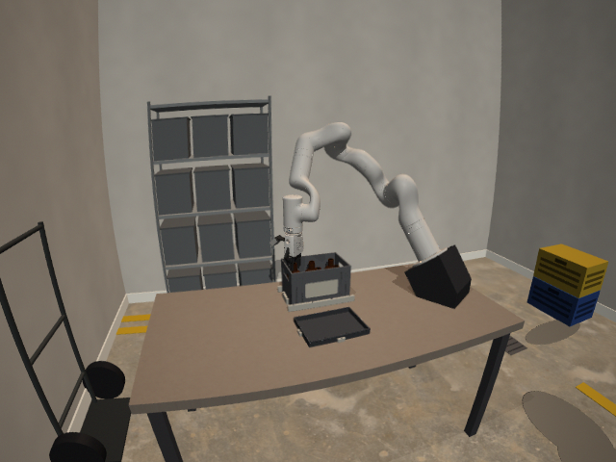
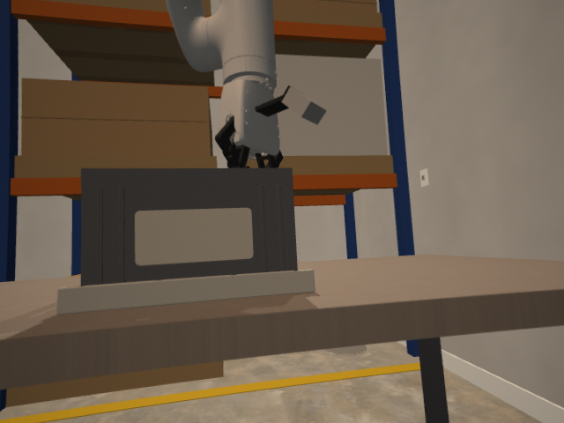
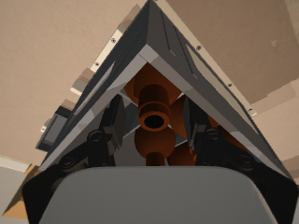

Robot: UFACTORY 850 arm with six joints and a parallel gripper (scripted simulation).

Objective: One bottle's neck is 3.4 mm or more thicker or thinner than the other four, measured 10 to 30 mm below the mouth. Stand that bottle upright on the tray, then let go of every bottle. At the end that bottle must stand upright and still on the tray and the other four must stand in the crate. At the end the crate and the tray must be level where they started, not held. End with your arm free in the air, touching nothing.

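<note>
Now: the dark grey crate 7 cm below my hand, 7 cm behind it and 6 cm to the left of it. From my hand the other things lie so: black tray (33 cm to the left, 15 cm below, 2 cm ahead); bottle (17 cm behind, 7 cm below, 5 cm to the left).
</note>
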